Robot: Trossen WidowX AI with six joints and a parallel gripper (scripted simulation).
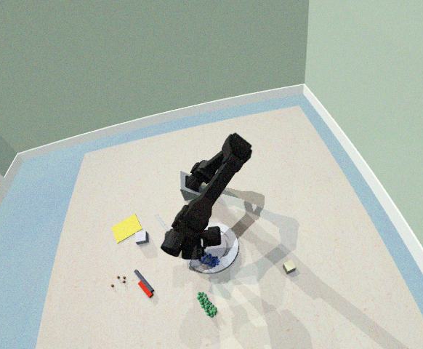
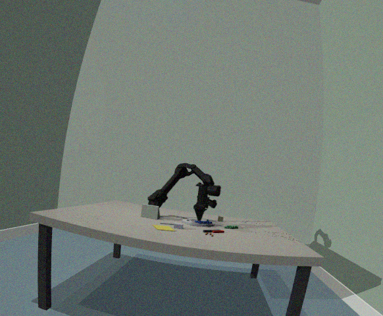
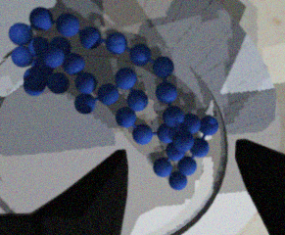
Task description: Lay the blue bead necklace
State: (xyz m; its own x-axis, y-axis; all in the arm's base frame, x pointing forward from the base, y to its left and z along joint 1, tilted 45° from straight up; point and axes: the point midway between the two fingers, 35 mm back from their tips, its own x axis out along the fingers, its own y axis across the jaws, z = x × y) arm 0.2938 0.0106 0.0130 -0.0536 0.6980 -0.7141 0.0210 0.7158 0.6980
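Now: gripper tip 1 cm past the round bead board, 5 cm to the right of it and 2 cm above it. Round my gripper tip: white cube (8 cm behind, 23 cm to the right, 1 cm below); grey tool (11 cm ahead, 20 cm to the right, 2 cm below); stick (14 cm behind, 15 cm to the right, 2 cm below).
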